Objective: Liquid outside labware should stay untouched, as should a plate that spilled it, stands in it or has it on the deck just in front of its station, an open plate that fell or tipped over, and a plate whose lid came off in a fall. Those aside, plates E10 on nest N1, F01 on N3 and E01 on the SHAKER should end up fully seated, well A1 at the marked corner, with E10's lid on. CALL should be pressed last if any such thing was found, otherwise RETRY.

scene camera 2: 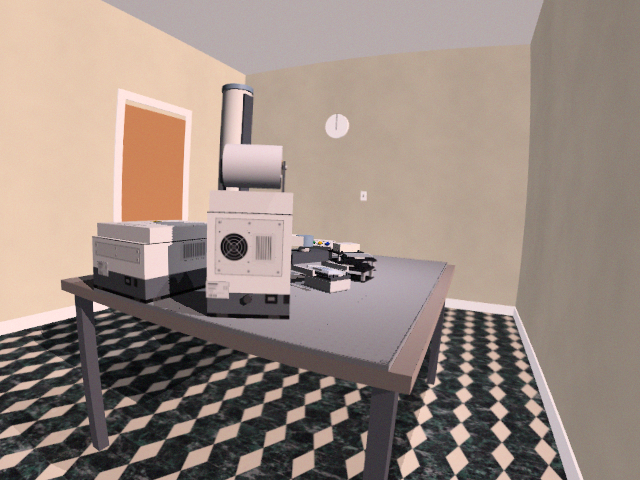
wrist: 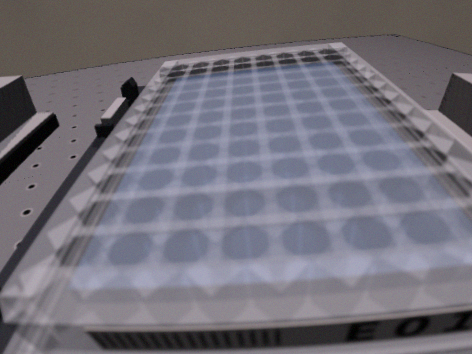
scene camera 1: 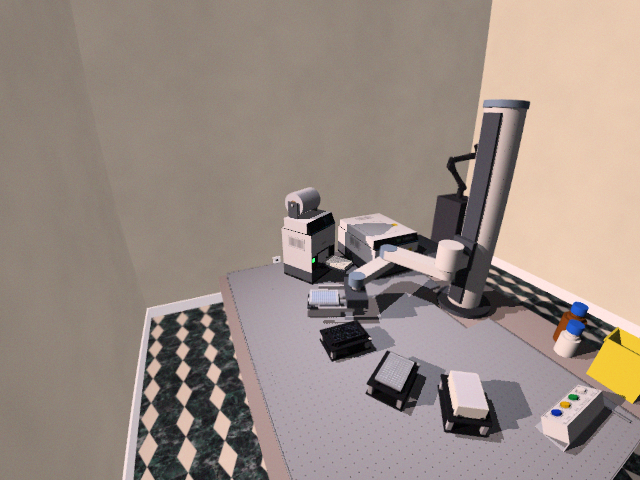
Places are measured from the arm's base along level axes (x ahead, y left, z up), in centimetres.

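Where they show: gripper, fingertip midpoint: [scene camera 2: 331, 271] [wrist: 236, 95] [scene camera 1: 318, 297]; arm's base, link origin: [scene camera 1: 462, 302].
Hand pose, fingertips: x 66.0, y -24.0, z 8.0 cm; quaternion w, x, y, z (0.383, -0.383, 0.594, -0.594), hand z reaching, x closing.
Observation:
Things, the pixels of their top centre, and the offset from my fingertips. "pt": a spot on its surface instead.
- plate labelled E01, top centre: [wrist: 262, 88] [scene camera 2: 325, 267] [scene camera 1: 323, 294] dz +1.1, dx -2.5, dy +0.4 cm
- shaker, surface spot: [scene camera 2: 333, 284] pt dz -3.6, dx +3.0, dy -4.9 cm
- black plate, top centre: [scene camera 1: 345, 331] [scene camera 2: 352, 262] dz -0.3, dx -0.5, dy +23.7 cm
- pale grey plate, top centre: [scene camera 1: 395, 369] [scene camera 2: 357, 254] dz +0.4, dx -5.8, dy +46.9 cm
- labware, top centre: [scene camera 1: 468, 388] [scene camera 2: 346, 243] dz +3.1, dx -18.7, dy +64.3 cm
- button box, top centre: [scene camera 1: 579, 402] [scene camera 2: 318, 239] dz +1.7, dx -45.0, dy +83.8 cm
- white instrument, top centre: [scene camera 2: 255, 147] [scene camera 1: 308, 191] dz +38.9, dx -10.1, dy -34.4 cm
- pale plate, top centre: [scene camera 1: 338, 261] dz +5.0, dx -19.4, dy -18.6 cm
- wider instrument, top centre: [scene camera 2: 165, 222] [scene camera 1: 376, 225] dz +15.4, dx -51.0, dy -31.0 cm
- yellow bin, surface spot: [scene camera 1: 617, 366] pt dz +1.5, dx -72.6, dy +83.9 cm
The plate labelled E01 [wrist: 260, 165] [scene camera 1: 324, 297] [scene camera 2: 326, 270] has bluish wells under a clear cover and lies on the shaker [scene camera 1: 319, 312] [scene camera 2: 333, 284]. My gripper [wrist: 236, 95] [scene camera 1: 321, 303] is open, with one finger out to each side of this plate, apart from it. I cannot tell whether the plate is fully seated. A black plate [scene camera 1: 344, 332], a pale grey plate [scene camera 1: 395, 370] and a tall white piece of labware [scene camera 1: 468, 393] each stand on a black nest. Their labels and nest numbers are unreadable. The button box [scene camera 1: 568, 419] carries coloured buttons.
A white instrument [scene camera 1: 297, 250] [scene camera 2: 249, 248] with a roll on top stands behind the shaker, with a pale plate [scene camera 1: 339, 262] at its front. A wider instrument [scene camera 1: 379, 235] [scene camera 2: 149, 258] is beside it. Bottles [scene camera 1: 567, 341] and a yellow bin [scene camera 1: 617, 366] stand at the right.

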